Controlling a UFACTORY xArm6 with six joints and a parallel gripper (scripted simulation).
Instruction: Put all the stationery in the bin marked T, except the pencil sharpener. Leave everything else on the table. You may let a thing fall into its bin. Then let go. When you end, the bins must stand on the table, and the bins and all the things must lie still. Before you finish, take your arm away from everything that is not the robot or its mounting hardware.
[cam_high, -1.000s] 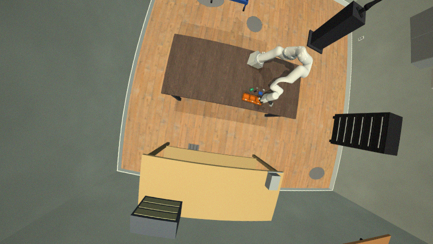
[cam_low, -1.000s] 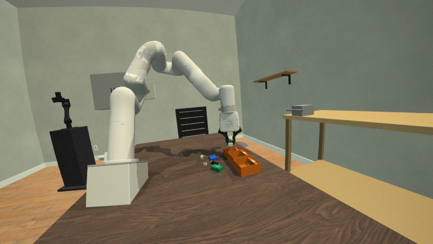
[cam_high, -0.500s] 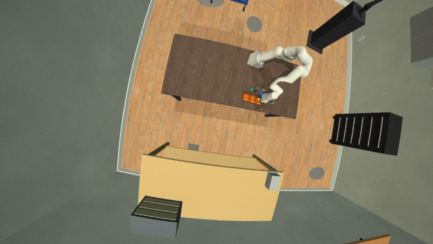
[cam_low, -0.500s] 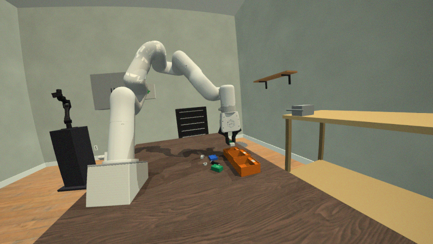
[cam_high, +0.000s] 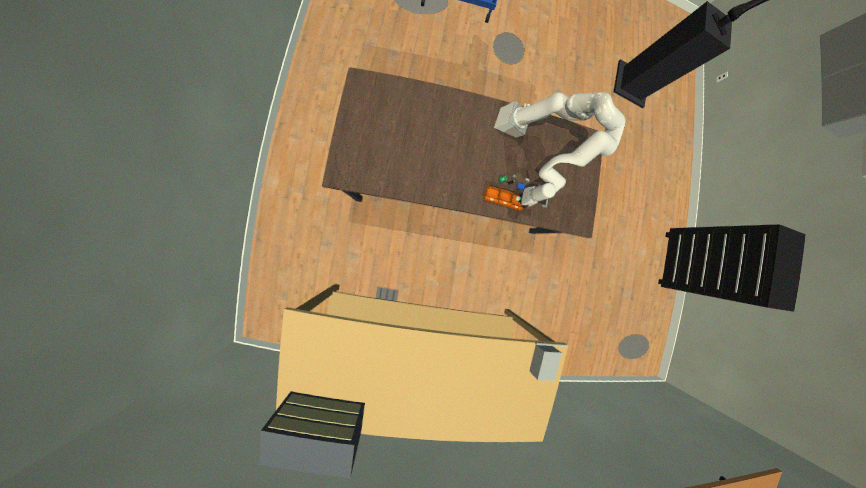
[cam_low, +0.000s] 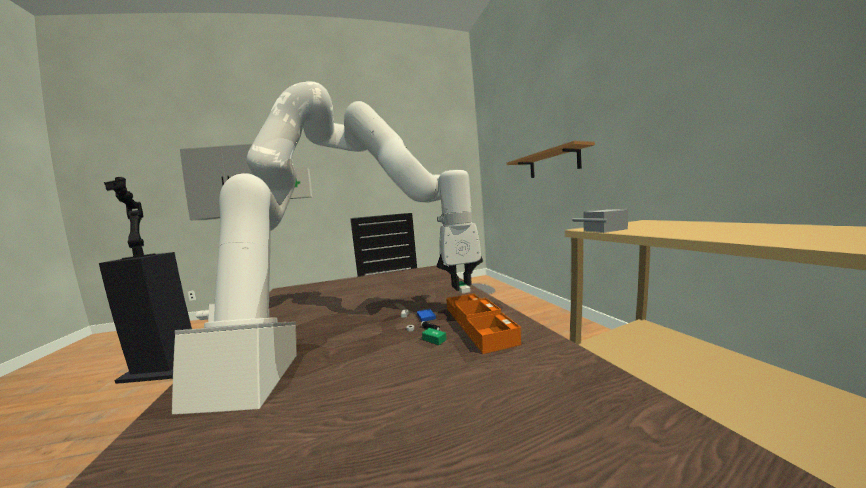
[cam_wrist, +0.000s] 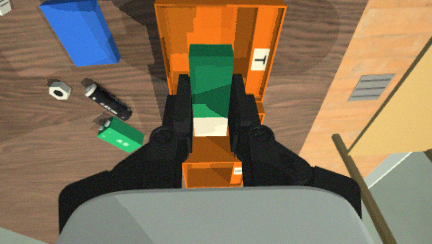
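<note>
My hand is 100 mm past the blue block and 80 mm above it. From my hand the other things lie so: orange bin: 80 mm to the right, 60 mm below, 10 mm ahead; green 9V battery: 120 mm to the right, 110 mm behind, 80 mm below; black cylinder: 100 mm behind, 80 mm below, 70 mm to the right.
</note>
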